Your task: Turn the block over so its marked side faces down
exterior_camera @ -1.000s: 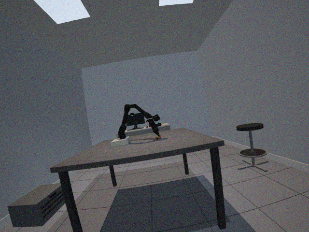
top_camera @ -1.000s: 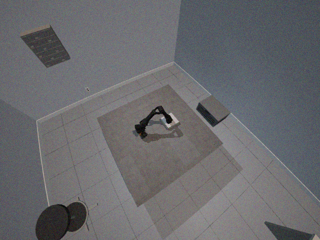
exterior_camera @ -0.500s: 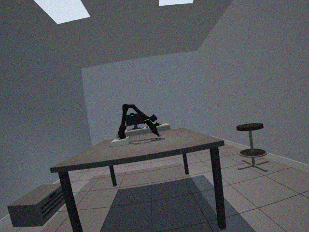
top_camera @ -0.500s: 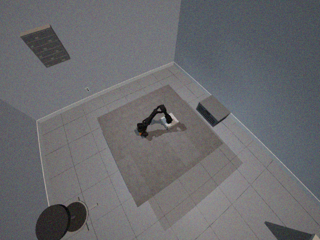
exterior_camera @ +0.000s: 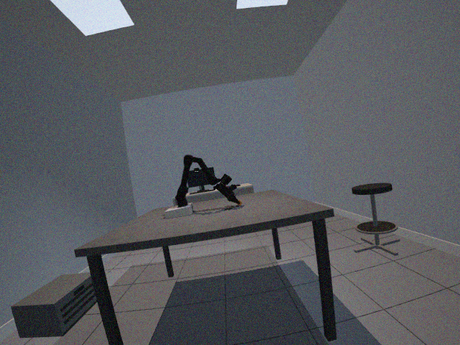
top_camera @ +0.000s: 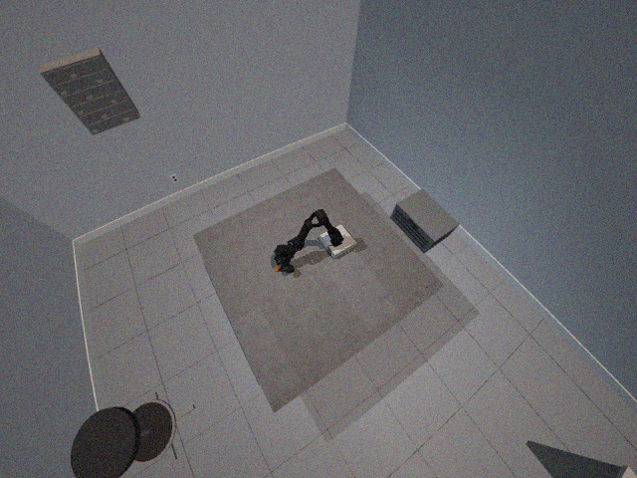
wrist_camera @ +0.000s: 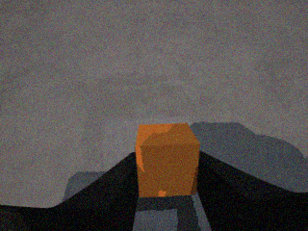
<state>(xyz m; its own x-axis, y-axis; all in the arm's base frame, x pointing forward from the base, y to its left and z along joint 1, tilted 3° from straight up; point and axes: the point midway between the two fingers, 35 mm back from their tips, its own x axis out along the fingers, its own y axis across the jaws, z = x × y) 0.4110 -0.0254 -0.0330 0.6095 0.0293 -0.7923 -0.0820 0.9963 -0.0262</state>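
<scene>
Right now the orange block is 1 cm behind my gripper tip.
</scene>
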